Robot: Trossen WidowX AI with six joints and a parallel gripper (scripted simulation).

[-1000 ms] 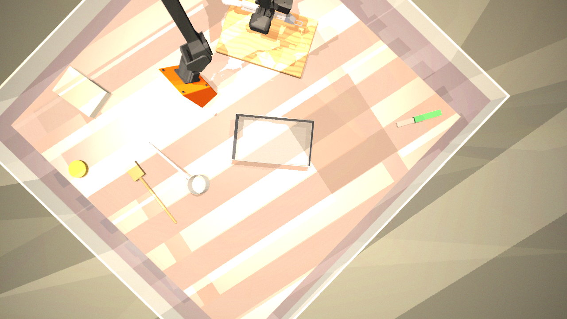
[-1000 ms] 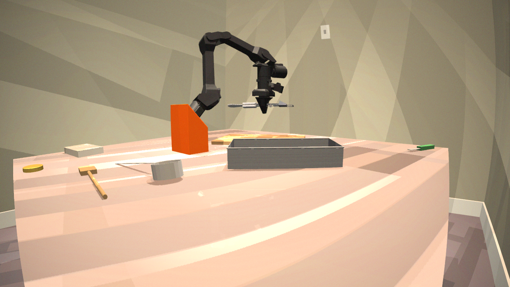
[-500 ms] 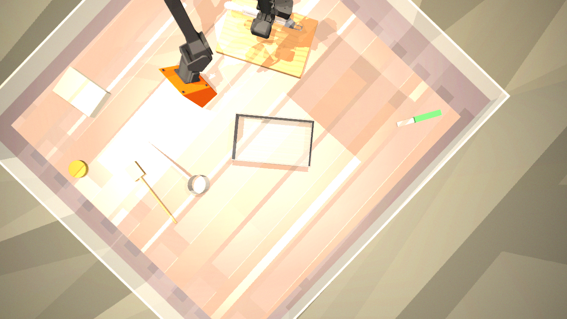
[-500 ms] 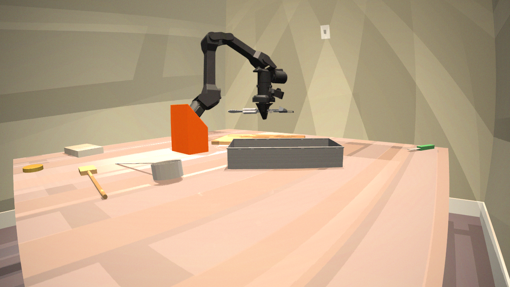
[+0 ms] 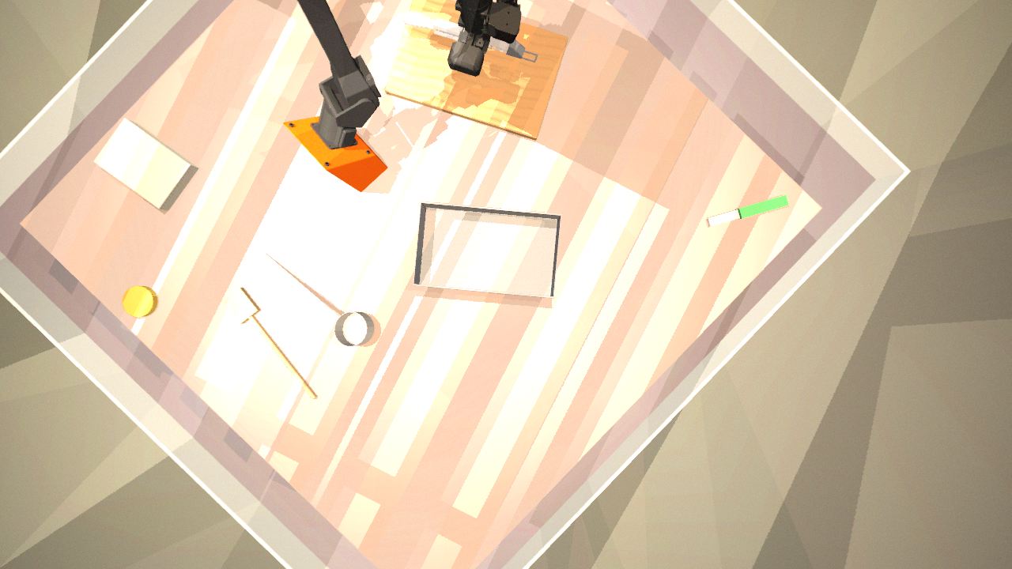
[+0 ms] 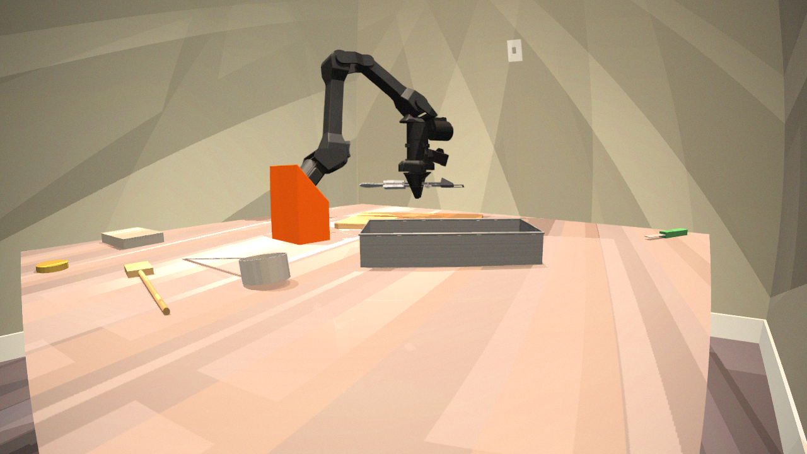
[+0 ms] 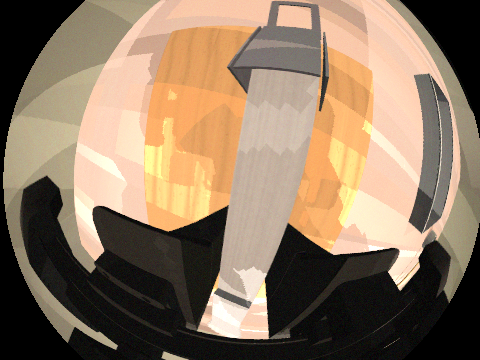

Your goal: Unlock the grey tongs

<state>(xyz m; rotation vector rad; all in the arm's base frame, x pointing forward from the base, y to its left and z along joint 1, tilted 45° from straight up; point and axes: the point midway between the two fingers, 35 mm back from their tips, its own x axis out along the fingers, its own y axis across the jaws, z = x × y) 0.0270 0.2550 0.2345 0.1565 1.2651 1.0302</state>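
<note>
The wooden board lies 6 cm below my gripper tip, 1 cm to the right of it and 1 cm behind it. From my gripper tip the other things lie so: grey roasting tin: 33 cm ahead, 26 cm to the right, 4 cm below; pale block: 73 cm to the right, 31 cm behind, 6 cm below; green-handled tool: 63 cm ahead, 25 cm to the left, 6 cm below.
</note>
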